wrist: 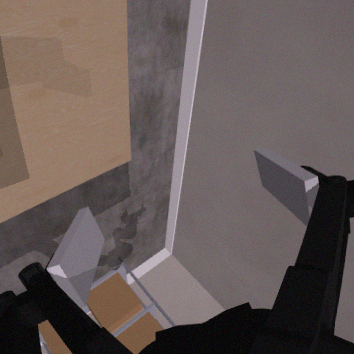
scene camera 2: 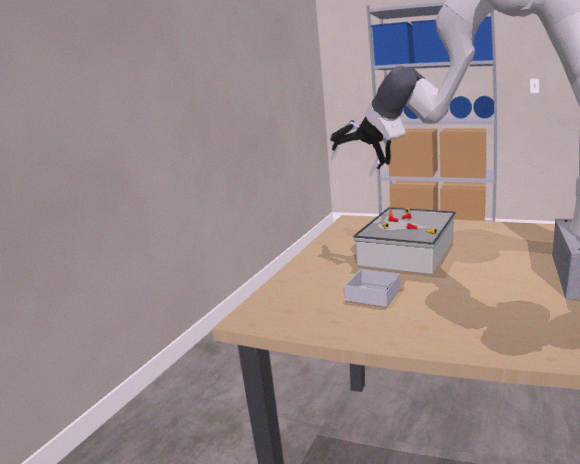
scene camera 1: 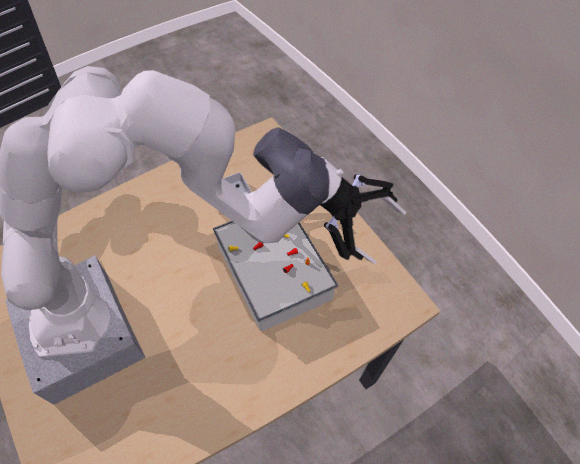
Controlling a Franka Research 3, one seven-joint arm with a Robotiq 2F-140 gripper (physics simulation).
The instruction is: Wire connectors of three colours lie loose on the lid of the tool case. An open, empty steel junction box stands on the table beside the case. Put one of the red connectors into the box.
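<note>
Three red connectors lie apart on the grey lid of the tool case: one red connector towards the box side, a second red connector near the middle, and a third red connector beyond it. The open steel junction box stands on the table beside the case, partly hidden by the arm in scene camera 1. My gripper is wide open and empty, high above and to the side of the case, tilted outward towards the wall.
Yellow connectors and an orange connector also lie on the lid. The wooden table ends near the gripper. A wall stands beyond. A shelf rack stands behind.
</note>
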